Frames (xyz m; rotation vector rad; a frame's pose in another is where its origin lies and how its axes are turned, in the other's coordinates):
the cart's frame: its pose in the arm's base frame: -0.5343 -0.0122 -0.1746 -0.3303 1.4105 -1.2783
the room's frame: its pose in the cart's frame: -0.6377 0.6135 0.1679 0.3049 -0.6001 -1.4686
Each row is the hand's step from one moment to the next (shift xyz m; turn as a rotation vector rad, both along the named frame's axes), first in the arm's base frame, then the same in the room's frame.
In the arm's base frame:
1: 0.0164 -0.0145 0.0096 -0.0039 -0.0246 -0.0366
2: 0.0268 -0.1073 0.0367 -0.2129 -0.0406 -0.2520
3: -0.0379 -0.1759 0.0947 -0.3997 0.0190 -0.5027
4: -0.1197 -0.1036 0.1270 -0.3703 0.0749 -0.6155
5: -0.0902 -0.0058 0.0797 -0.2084 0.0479 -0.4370
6: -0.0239 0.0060 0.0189 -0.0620 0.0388 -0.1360
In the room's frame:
1: 0.0101 0.0130 0.0174 -0.0189 0.0354 -0.0188
2: 0.0719 0.0872 0.0283 -0.1361 0.0852 -0.2910
3: 0.1701 0.1101 -0.0176 -0.3236 0.0871 -0.5482
4: 0.1877 0.0139 -0.0758 -0.4526 0.0888 -0.5557
5: 0.0954 -0.0475 -0.0563 -0.3342 0.0805 -0.3443
6: 0.0200 -0.0184 -0.0150 -0.1155 0.0045 -0.1023

